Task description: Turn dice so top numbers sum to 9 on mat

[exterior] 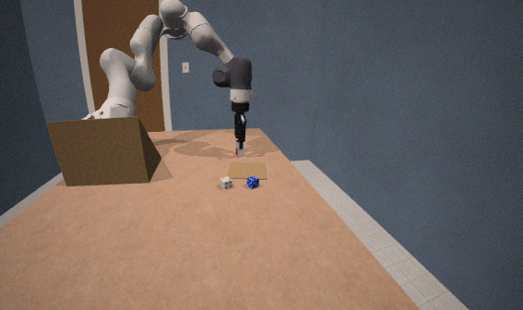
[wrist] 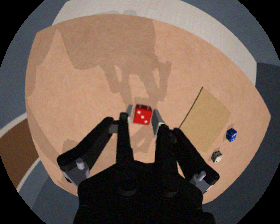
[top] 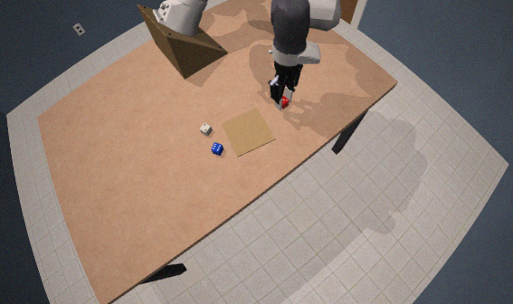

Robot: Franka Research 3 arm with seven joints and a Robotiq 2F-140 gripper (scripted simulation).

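The red die lies 2 cm below my hand. Also, from my hand: white die (8 cm behind, 28 cm to the right, 2 cm below); then blue die (1 cm ahead, 29 cm to the right, 2 cm below); then tan mat (1 cm ahead, 17 cm to the right, 4 cm below).
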